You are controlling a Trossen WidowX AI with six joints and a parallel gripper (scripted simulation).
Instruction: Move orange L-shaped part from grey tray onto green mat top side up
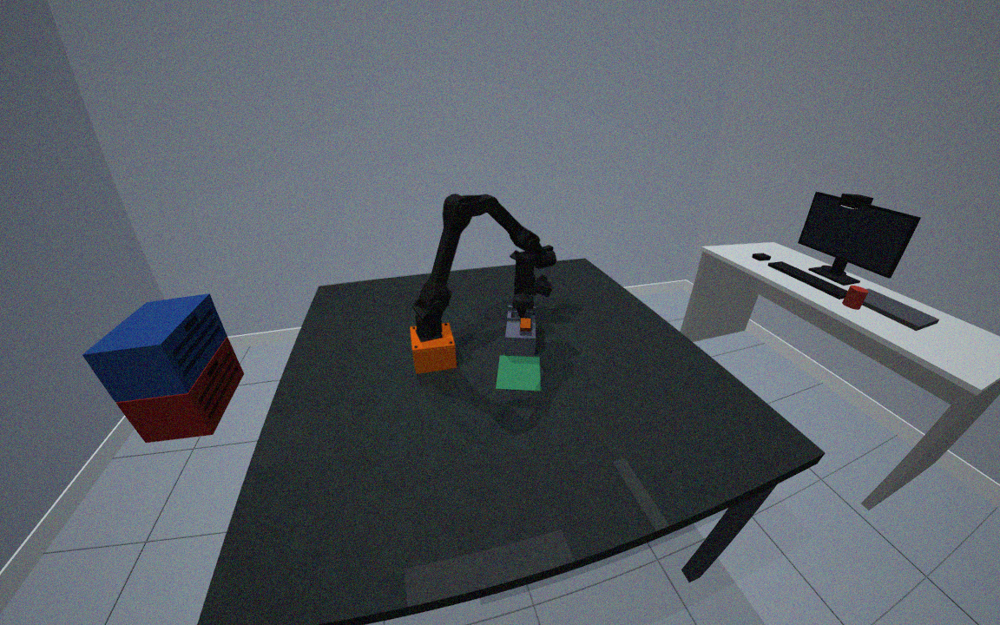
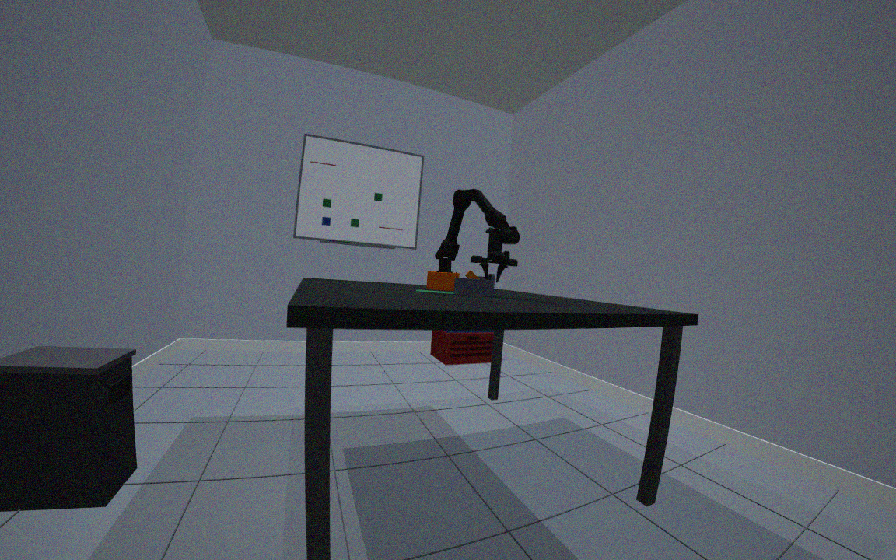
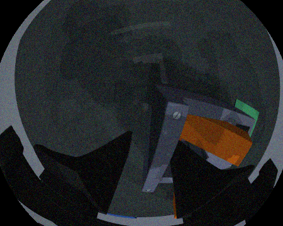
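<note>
Now: gripper tip 30 mm past the orange L-shaped part, 40 mm to the left of it and 20 mm above it. Round my gripper tip: green mat (120 mm behind, 200 mm to the right, 70 mm below).
</note>
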